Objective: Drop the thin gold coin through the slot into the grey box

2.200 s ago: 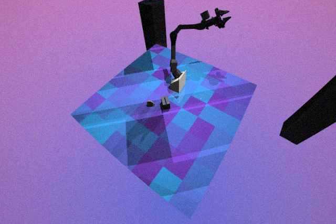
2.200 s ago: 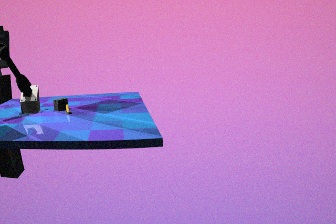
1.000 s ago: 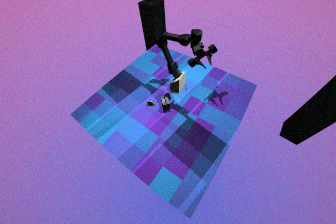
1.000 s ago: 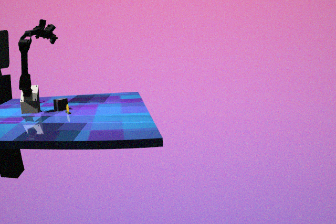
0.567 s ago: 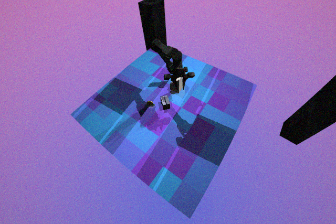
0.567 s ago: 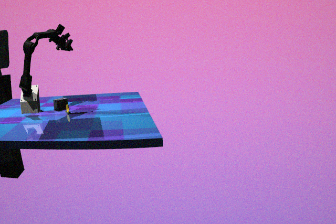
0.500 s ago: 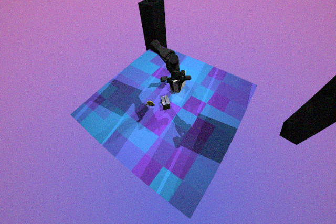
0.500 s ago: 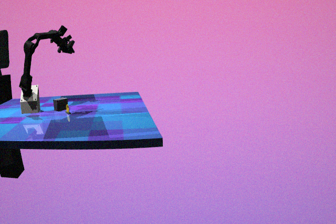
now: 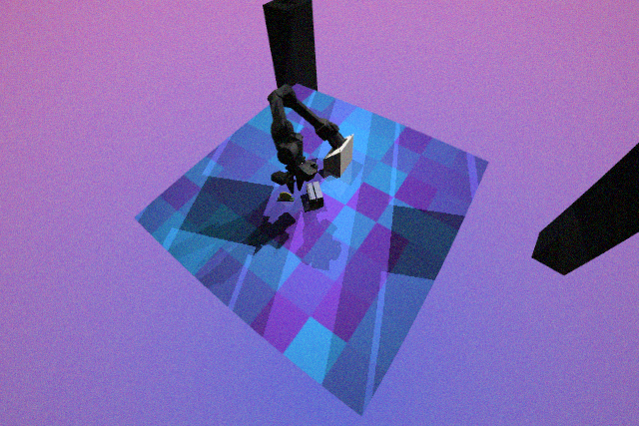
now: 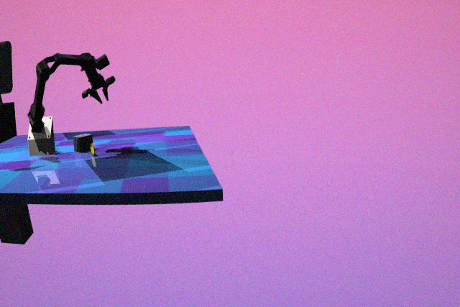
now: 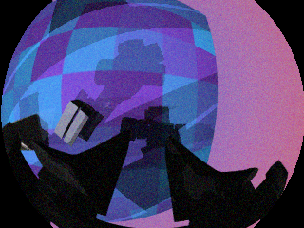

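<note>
My gripper tip is 50 mm past the gold coin, 140 mm to the left of it and 200 mm above it.
</note>
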